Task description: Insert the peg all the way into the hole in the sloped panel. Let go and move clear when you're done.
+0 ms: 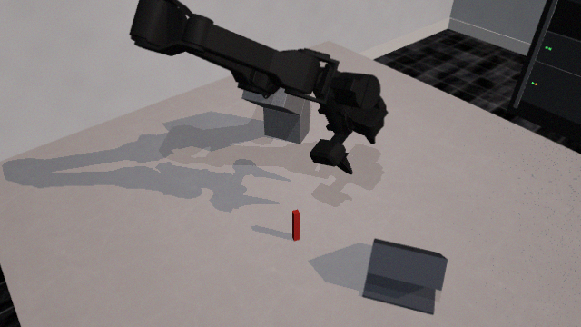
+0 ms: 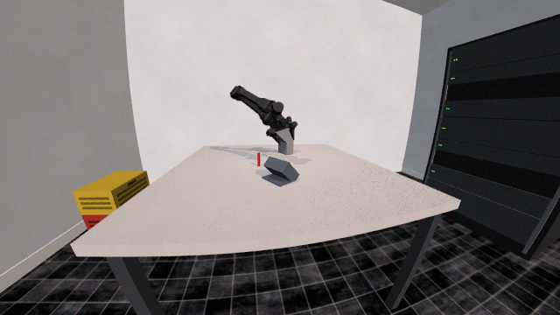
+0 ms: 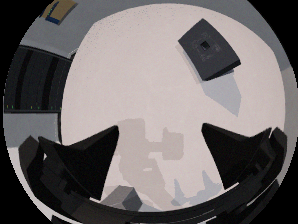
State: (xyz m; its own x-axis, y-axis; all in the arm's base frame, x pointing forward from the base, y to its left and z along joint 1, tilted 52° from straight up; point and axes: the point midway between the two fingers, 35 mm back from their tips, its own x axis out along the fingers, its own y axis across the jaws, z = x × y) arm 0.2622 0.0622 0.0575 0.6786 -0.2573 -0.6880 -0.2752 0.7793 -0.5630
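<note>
My gripper is now 150 mm to the left of the red peg, 140 mm above it and 20 mm past it.
</note>
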